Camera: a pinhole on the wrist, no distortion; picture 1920 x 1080 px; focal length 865.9 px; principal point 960.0 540.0 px. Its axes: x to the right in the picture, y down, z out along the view. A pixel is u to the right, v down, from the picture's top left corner.
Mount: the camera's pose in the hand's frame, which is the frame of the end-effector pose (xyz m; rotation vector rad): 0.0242 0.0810 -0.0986 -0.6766 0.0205 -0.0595
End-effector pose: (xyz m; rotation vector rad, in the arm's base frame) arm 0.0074 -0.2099 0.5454 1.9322 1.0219 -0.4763
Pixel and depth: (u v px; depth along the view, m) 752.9 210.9 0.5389
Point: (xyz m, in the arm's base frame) 0.1946 -0.7049 0.5009
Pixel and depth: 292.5 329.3 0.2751
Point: 0.0834 -0.4867 0.6894
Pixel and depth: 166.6 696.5 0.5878
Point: 0.1941 -0.8419 0.9992
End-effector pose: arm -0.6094 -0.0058 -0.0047 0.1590 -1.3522 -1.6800
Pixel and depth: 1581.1 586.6 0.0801
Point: -0.5574 -0.0869 0.1240
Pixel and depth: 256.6 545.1 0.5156
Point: -0.3398 0.4939 0.3026
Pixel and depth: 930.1 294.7 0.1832
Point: -0.5792 0.0395 0.1615
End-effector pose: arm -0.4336 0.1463 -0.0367 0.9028 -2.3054 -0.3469
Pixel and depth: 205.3 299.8 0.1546
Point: -0.4835 0.3311 -0.0550
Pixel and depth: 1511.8 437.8 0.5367
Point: -1.0603 0.1427 0.0190
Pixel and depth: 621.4 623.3 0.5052
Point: -0.7488 0.5798 -0.1099
